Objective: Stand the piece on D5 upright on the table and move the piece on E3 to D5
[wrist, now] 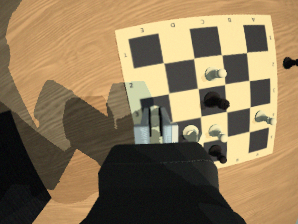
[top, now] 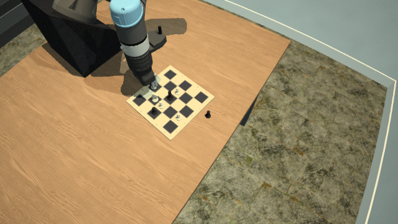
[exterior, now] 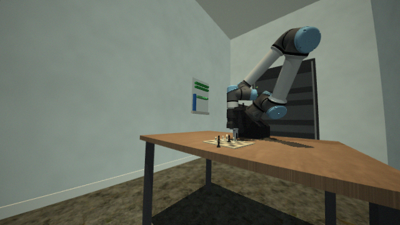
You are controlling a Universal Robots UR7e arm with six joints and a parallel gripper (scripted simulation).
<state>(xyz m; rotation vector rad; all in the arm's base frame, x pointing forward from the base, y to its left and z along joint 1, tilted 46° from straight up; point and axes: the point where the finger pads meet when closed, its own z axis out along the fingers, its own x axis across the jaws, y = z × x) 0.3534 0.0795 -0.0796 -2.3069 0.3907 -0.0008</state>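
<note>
My gripper is now 80 mm short of the chessboard, 10 mm to the left of it and 30 mm above it.
</note>
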